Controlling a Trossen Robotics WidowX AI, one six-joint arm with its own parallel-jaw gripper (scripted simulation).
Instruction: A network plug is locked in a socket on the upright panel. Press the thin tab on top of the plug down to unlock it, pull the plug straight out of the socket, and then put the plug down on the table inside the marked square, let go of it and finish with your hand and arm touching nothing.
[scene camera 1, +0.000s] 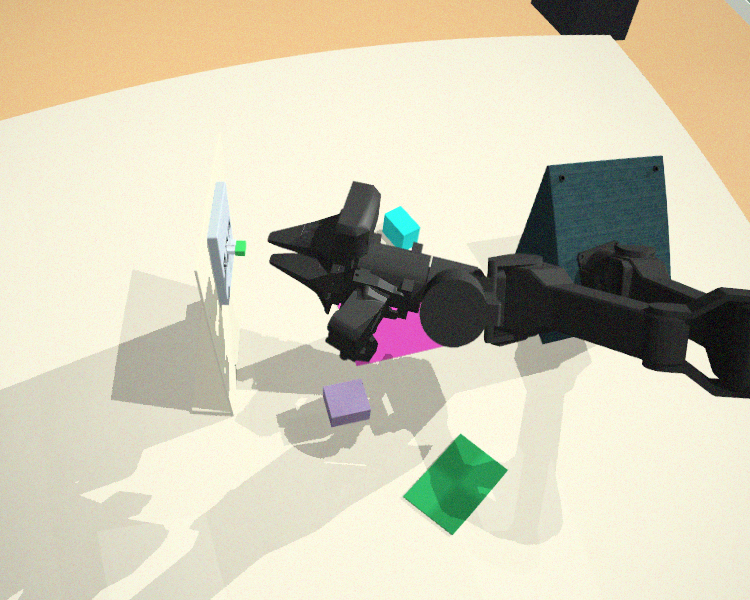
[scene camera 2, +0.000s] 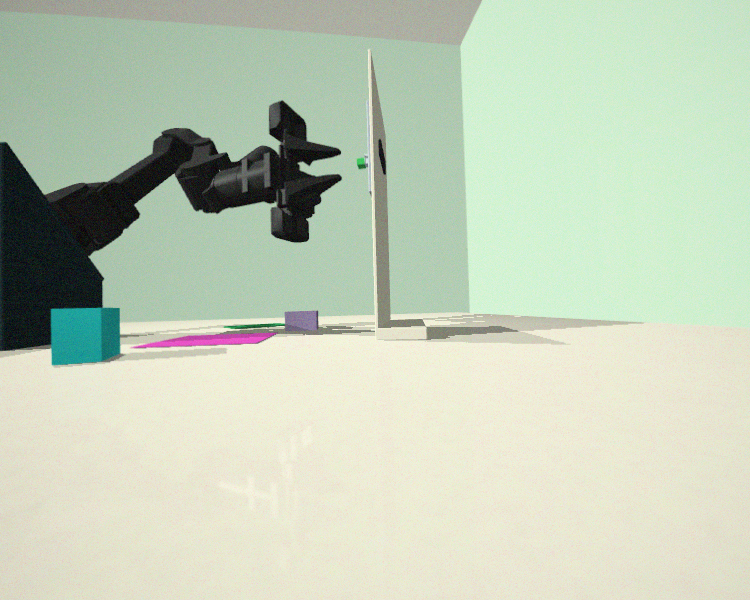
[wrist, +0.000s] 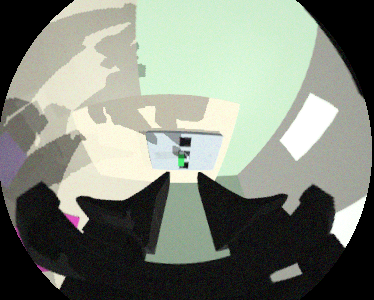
Labels:
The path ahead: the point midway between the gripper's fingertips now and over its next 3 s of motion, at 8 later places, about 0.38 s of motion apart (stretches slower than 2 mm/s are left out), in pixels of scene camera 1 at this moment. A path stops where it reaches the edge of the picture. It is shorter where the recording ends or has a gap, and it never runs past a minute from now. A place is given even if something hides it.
My gripper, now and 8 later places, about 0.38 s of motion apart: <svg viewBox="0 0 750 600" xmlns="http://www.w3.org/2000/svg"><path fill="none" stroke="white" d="M269 247L252 247L236 247L232 246L236 247L243 247L250 248L256 250L262 251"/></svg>

